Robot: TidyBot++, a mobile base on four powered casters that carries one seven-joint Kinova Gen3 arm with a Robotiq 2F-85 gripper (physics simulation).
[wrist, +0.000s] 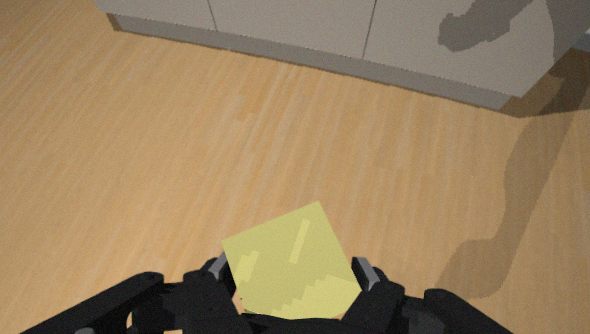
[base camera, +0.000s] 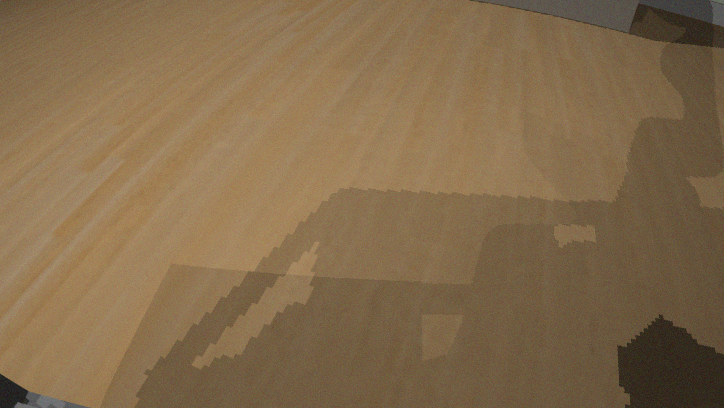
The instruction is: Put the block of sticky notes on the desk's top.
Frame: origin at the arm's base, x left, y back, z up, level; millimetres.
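Seen in the pictures: gripper, fingertip midpoint: (wrist: 294,271).
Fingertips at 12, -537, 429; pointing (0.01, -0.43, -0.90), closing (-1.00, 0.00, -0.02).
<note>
A point is followed by its place in that frame, as x, y, z.
The block of sticky notes (wrist: 295,265) {10, -536, 465} is yellow and square, and shows at the bottom middle of the wrist view, turned at an angle. My gripper (wrist: 294,271) {12, -537, 429} is shut on it, with a fingertip at its left and right sides. The block is held above the wooden floor. Its lower edge is hidden by the gripper's body. The desk's top cannot be made out in either view. The gripper does not show in the base camera view.
A grey cabinet-like unit (wrist: 295,30) {72, -1435, -170} with panel seams and a darker base strip stands across the top of the wrist view. A grey base edge (base camera: 572,12) {-590, -1333, -375} shows at the top right of the base camera view. Shadows of the robot fall on the wooden floor (base camera: 253,126) {201, -621, -397} (wrist: 200,150) {417, -1040, -397}.
</note>
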